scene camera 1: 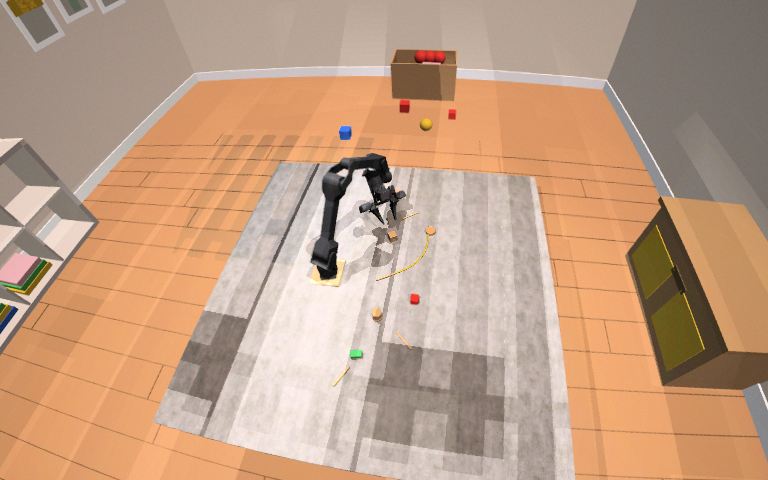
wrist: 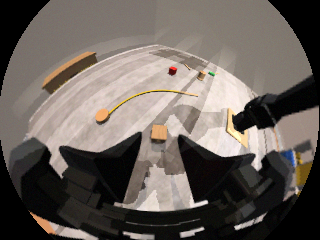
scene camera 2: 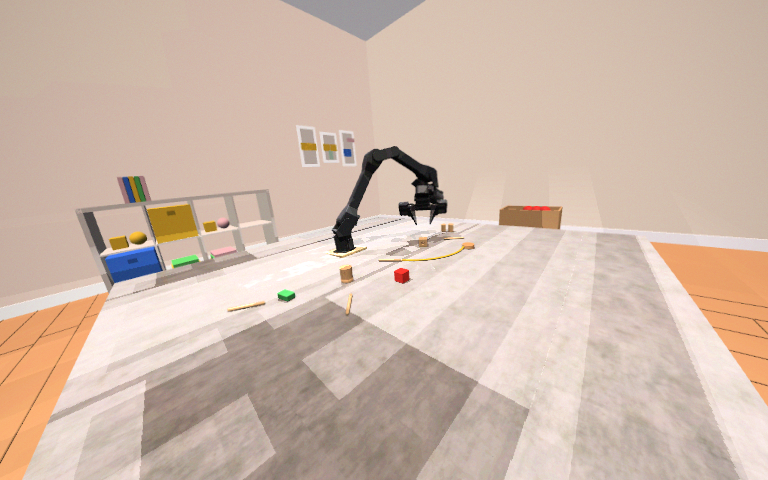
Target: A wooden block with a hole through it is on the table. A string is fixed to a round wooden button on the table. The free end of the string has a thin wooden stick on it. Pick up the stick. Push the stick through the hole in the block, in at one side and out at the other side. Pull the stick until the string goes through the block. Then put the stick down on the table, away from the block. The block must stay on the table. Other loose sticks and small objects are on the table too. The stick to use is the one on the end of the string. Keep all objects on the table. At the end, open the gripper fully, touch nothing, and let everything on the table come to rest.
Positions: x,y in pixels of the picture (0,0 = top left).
Labels:
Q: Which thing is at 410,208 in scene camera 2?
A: The gripper.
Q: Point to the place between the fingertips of the gripper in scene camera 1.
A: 389,222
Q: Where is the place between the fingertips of the gripper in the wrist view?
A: At 160,136

